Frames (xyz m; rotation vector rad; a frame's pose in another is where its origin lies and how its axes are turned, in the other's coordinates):
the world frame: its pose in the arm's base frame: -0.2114 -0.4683 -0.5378 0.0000 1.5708 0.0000
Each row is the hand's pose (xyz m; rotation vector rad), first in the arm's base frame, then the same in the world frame.
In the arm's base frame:
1: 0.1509 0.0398 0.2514 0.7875 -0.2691 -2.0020
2: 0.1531 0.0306 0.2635 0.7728 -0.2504 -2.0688
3: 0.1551 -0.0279 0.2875 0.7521 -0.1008 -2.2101
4: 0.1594 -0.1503 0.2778 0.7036 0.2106 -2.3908
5: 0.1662 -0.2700 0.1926 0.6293 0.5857 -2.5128
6: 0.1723 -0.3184 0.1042 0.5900 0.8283 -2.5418
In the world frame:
1: -0.7892 0.5081 0.3623 2.1858 -1.1099 -0.9516
2: -0.8013 0.4989 0.3645 2.2151 -1.0525 -1.0102
3: -0.8253 0.4404 0.3665 2.2469 -0.8309 -1.1059
4: -0.8156 0.3180 0.3708 2.2274 -0.4455 -1.2145
5: -0.7304 0.1983 0.3776 2.1328 -0.0491 -1.2785
6: -0.6420 0.1499 0.3837 2.0513 0.1754 -1.2784

